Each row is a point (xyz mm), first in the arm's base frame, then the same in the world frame.
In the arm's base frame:
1: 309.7 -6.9 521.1
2: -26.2 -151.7 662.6
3: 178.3 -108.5 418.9
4: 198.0 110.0 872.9
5: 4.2 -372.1 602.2
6: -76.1 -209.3 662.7
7: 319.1 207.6 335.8
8: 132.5 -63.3 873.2
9: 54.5 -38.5 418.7
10: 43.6 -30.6 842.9
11: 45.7 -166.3 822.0
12: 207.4 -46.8 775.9
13: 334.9 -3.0 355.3
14: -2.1 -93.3 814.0
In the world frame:
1: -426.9 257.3 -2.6
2: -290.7 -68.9 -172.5
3: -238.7 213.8 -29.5
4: -681.6 30.9 -186.2
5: -152.2 -140.0 -2.4
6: -237.4 -123.4 -172.9
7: -406.6 513.5 -122.5
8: -563.0 -96.8 -123.4
9: -212.8 200.8 -168.8
10: -514.1 -95.2 -210.0
11: -432.4 -157.5 -119.0
12: -538.6 12.7 -71.0
13: -322.9 386.0 24.9
14: -439.7 -130.7 -202.1

